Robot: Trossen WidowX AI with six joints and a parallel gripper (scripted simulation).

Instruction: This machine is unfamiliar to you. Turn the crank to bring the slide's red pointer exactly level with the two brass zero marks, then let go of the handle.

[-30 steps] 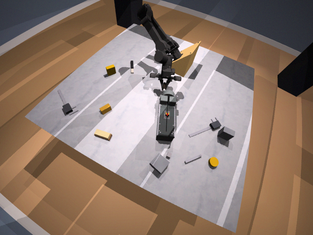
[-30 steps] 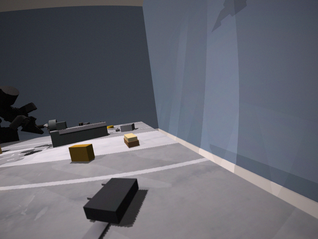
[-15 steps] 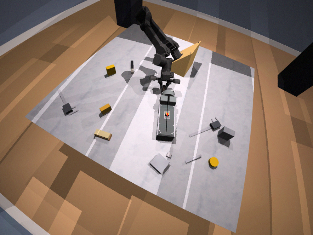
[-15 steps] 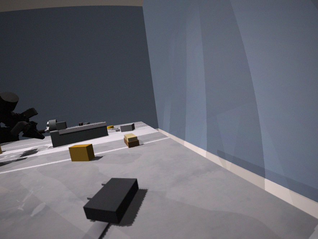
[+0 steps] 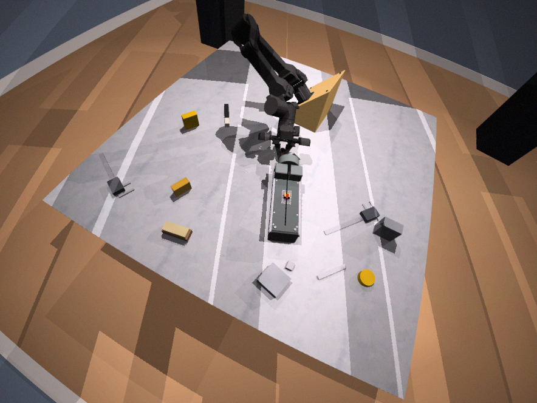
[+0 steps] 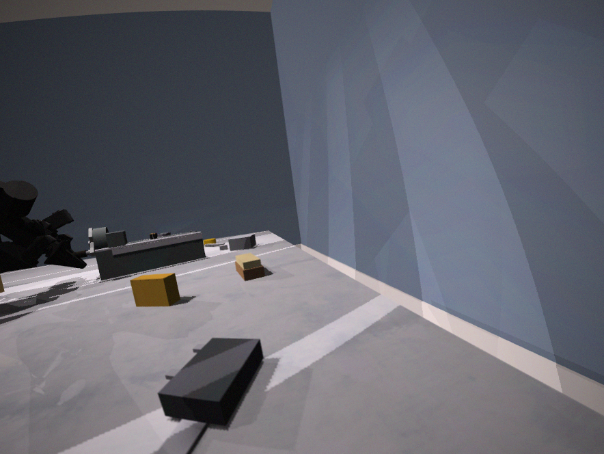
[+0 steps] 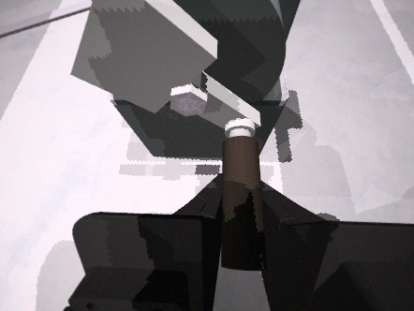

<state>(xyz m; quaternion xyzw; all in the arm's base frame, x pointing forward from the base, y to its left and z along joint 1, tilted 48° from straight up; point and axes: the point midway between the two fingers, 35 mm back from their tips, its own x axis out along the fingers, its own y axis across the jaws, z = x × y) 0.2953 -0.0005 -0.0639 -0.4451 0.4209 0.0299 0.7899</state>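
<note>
Now: gripper tip 10 mm past the dark brown crank handle, 10 mm to the left of it and 30 mm below it. The rest, counted from my gripper tip: tan block: 400 mm ahead, 160 mm to the right, 20 mm below; yellow cube: 430 mm to the right, 10 mm below; red pointer: 150 mm ahead, 90 mm to the left, 40 mm above.
</note>
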